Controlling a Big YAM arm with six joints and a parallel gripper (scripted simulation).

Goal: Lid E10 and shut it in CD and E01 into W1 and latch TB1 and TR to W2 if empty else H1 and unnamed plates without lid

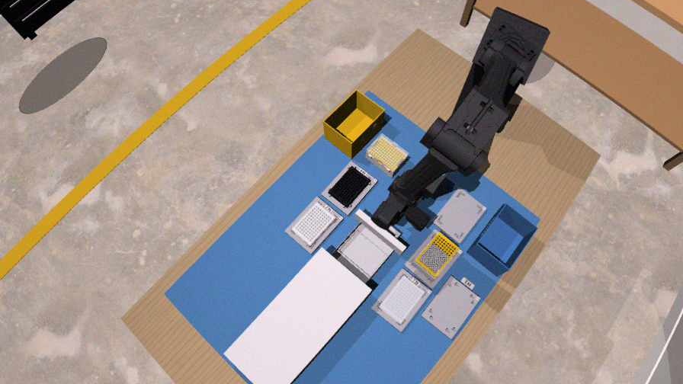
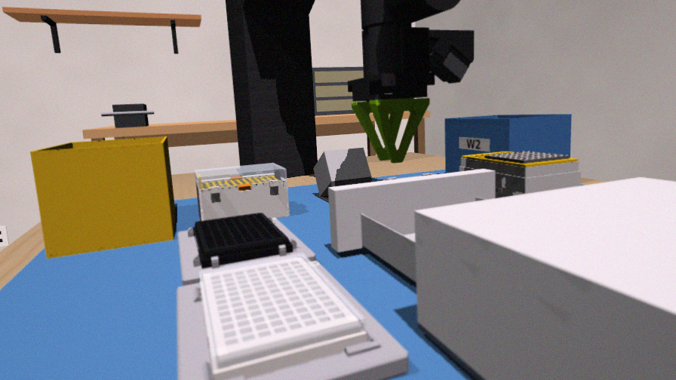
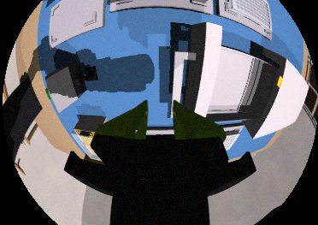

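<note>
My hand is 210 mm short of the clear lid, 140 mm to the left of it and 70 mm above it. From my hand the other things lie so: black plate (180 mm to the right, 70 mm below, 40 mm ahead); then tip rack TR (170 mm to the left, 50 mm behind, 40 mm below); then cooler drawer (170 mm ahead, 70 mm below, 40 mm to the left).
</note>
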